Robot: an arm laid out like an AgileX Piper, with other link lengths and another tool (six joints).
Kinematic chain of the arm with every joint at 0, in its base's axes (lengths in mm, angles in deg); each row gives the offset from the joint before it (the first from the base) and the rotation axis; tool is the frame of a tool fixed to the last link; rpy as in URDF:
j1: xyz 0 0 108.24 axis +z
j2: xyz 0 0 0 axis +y
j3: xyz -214.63 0 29.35 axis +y
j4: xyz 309.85 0 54.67 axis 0.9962 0 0.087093
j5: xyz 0 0 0 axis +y
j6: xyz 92.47 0 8.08 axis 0.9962 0 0.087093
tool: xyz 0.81 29 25.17 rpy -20.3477 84.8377 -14.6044
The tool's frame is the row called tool.
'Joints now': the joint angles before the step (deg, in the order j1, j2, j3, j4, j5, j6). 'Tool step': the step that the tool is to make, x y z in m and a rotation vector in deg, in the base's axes. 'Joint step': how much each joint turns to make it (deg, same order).
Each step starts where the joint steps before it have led.
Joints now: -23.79, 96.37, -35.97, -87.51, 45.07, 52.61
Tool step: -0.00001, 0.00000, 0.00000, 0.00, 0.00, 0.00
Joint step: 0.00, 0.00, 0.00, 0.00, 0.00, 0.00
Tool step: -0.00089, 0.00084, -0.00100, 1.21, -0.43, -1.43
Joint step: 0.00, 0.00, 0.00, 2.01, -0.24, -0.15
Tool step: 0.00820, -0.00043, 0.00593, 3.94, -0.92, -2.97
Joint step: 0.00, 0.00, -2.59, 8.34, -0.96, -5.04
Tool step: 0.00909, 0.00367, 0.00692, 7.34, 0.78, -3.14
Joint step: 0.00, 0.00, -3.59, 14.71, -0.31, -11.37
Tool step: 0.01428, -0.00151, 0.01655, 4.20, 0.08, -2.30
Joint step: 0.00, 0.00, -4.81, 10.52, 2.56, -8.77
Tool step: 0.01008, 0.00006, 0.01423, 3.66, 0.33, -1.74
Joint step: 0.00, 0.00, -3.84, 7.90, 3.10, -6.45
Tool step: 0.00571, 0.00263, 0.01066, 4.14, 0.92, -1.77
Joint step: 0.00, 0.00, -2.92, 7.11, 3.62, -5.30
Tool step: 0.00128, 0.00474, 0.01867, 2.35, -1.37, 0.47
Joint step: 0.00, -3.08, -0.46, 4.46, 1.54, -4.29
